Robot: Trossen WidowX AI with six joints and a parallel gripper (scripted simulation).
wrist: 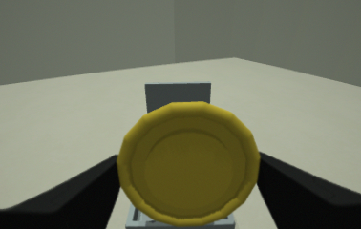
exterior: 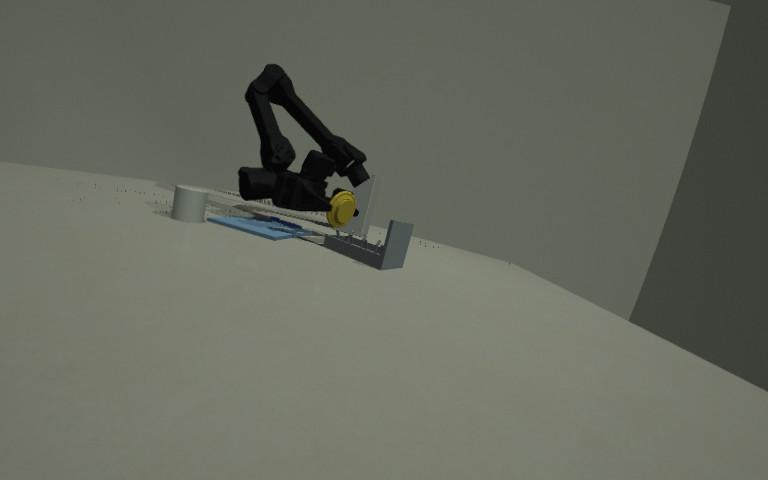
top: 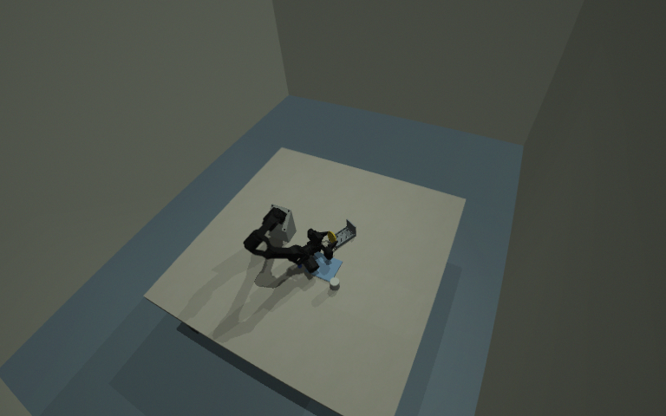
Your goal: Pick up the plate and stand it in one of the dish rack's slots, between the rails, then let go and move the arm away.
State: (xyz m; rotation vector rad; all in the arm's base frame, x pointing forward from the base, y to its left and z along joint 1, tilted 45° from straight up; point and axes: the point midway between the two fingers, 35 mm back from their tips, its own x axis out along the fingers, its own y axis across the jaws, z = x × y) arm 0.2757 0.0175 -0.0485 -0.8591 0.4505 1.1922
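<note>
The grey dish rack is 6 cm to the left of my gripper tip, 5 cm below it and 1 cm ahead of it. The rest, counted from my gripper tip: blue mat 14 cm to the right, 7 cm below, 3 cm ahead; then yellow plate 1 cm to the right; then blue spoon 18 cm to the right, 7 cm below, 7 cm behind.
</note>
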